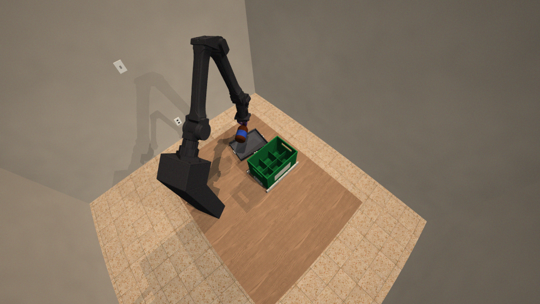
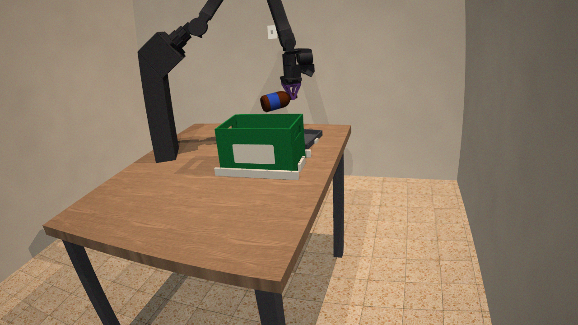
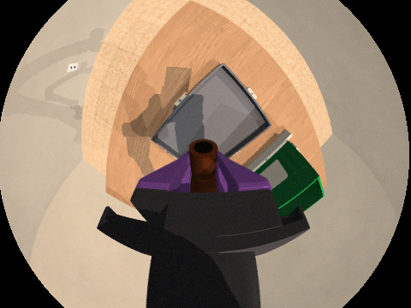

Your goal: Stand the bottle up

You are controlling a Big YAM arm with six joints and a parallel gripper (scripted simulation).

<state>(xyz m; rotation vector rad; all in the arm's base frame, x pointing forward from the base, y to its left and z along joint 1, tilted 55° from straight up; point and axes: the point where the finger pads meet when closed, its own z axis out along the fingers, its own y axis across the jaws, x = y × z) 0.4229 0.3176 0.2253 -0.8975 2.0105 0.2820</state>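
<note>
The brown bottle is 50 mm to the right of my hand and 20 mm behind it. From my hand the other things lie so: green crate: 300 mm to the right, 120 mm ahead, 100 mm below; then tray: 170 mm below, 40 mm to the right.
</note>
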